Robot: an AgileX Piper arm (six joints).
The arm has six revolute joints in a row. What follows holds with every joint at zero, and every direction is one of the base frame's.
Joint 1 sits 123 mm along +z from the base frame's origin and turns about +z.
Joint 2 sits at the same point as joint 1 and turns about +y.
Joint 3 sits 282.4 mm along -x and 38.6 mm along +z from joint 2 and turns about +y.
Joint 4 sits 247.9 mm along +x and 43.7 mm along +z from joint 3 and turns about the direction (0.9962, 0, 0.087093).
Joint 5 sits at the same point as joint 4 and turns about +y.
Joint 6 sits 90.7 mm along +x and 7.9 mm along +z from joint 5 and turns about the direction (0.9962, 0, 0.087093).
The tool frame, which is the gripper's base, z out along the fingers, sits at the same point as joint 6; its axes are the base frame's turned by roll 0, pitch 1.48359 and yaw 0 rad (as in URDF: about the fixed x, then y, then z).
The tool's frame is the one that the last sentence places.
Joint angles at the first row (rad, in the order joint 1, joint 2, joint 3, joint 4, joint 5, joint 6):
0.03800, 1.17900, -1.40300, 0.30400, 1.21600, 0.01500
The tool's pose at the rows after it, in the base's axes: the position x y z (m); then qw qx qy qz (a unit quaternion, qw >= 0):
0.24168, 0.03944, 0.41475, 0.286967, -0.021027, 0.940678, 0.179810
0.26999, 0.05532, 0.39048, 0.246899, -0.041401, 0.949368, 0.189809
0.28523, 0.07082, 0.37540, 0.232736, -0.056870, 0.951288, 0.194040
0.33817, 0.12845, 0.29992, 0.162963, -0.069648, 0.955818, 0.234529
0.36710, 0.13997, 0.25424, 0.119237, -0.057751, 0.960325, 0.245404
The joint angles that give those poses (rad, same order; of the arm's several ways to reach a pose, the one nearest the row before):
0.03900, 1.27599, -1.42700, 0.35900, 1.21501, -0.02800
0.09000, 1.38000, -1.43101, 0.37300, 1.19200, -0.04400
0.13999, 1.43899, -1.43098, 0.37301, 1.15300, -0.04501
0.26701, 1.69600, -1.43302, 0.46699, 1.00801, -0.05298
0.26801, 1.85200, -1.47000, 0.52200, 0.98200, -0.08199

